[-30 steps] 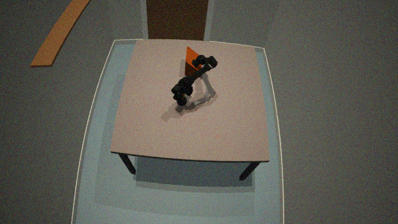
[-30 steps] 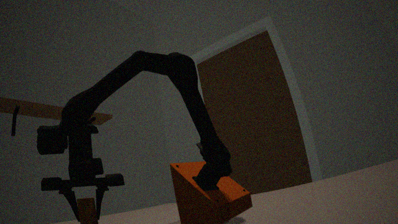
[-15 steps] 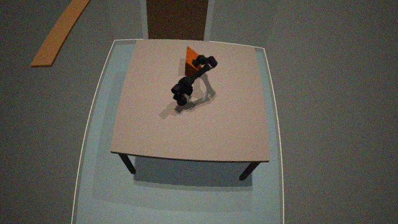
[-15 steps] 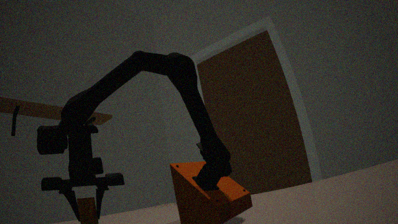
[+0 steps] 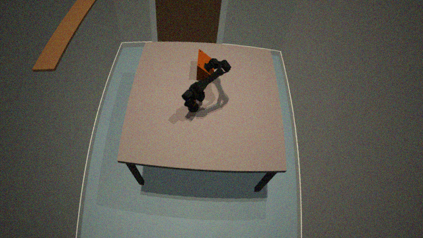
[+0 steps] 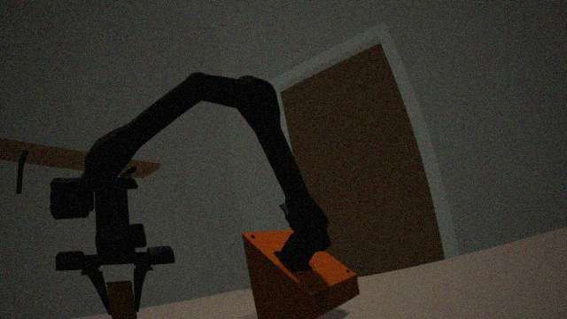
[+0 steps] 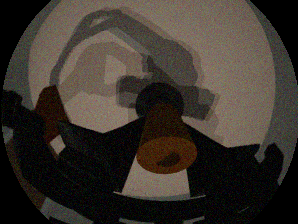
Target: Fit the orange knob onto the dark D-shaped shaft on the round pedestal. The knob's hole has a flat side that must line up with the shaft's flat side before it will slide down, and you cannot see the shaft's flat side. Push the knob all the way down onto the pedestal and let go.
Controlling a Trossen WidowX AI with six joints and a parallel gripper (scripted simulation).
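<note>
The orange knob lies 2 cm above my gripper tip. Also, from my gripper tip: dark round pedestal: 4 cm below.
</note>
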